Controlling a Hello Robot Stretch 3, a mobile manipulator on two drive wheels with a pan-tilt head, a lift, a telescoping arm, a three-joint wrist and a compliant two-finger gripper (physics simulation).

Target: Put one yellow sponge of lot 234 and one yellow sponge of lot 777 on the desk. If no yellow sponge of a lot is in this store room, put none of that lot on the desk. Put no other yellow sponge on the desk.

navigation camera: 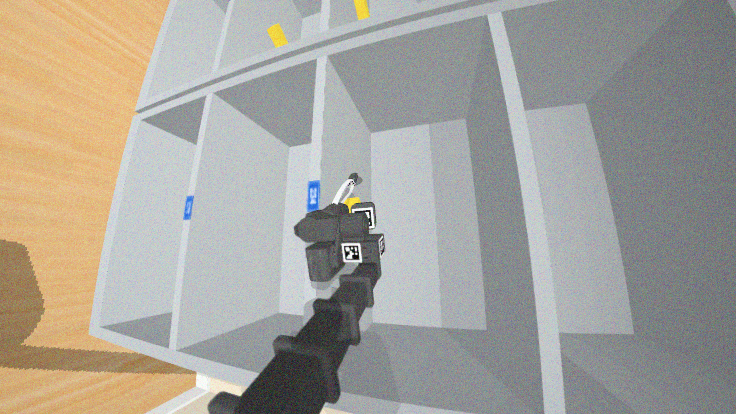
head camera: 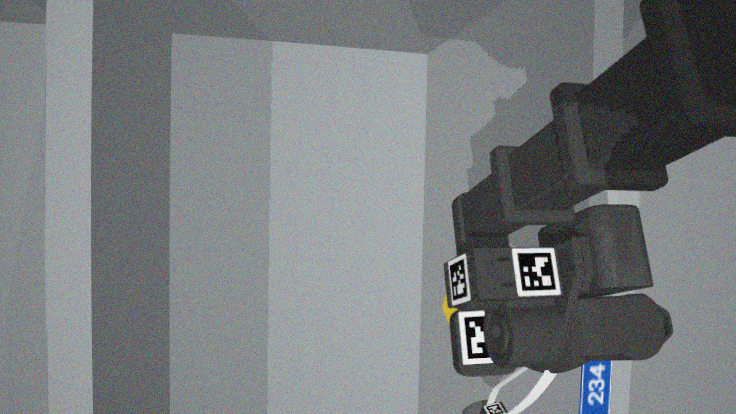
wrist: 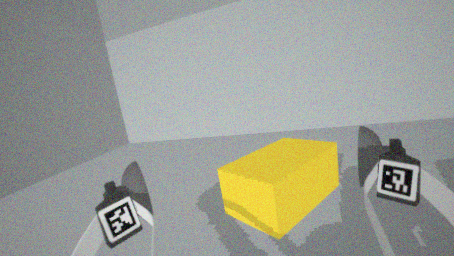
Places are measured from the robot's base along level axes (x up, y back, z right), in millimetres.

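Pixels of known places: gripper, between the fingertips: (wrist: 248, 165).
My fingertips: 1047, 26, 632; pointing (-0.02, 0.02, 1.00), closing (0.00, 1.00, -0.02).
Observation:
For each thing: its middle in the pictures, then the offset to it from my fingertips, as dx, dy, dz. "pt": a spot on its surface instead. Level surfaces: height alone.
- yellow sponge, middle of its body: (wrist: 282, 177) (head camera: 475, 316) (navigation camera: 355, 215) -34, +31, +42
- blue label, a spot on its surface: (head camera: 595, 388) (navigation camera: 313, 194) pt -72, -56, -126
- Wooden floor, height of its surface: dx -1047
A yellow sponge (wrist: 280, 185) (navigation camera: 352, 202) (head camera: 448, 309) lies on the floor of a grey compartment. In the wrist view it sits turned at an angle between the two fingers, a little nearer the right one, with a gap on each side. In the head and navigation views the wrist hides most of it. My gripper (wrist: 248, 165) is open and holds nothing. A blue label (head camera: 595, 388) (navigation camera: 313, 195) reads 234 in the head view; it is on the divider edge beside the gripper. No lot number shows on the sponge. The desk and a 777 label do not show.
The grey shelf unit (navigation camera: 524, 154) has upright dividers close to the wrist and arm. Two more yellow sponges (navigation camera: 277, 35) (navigation camera: 361, 9) lie in compartments beyond the long board. Another blue label (navigation camera: 188, 207) is too blurred to read. Wooden floor (navigation camera: 66, 154) lies at left.

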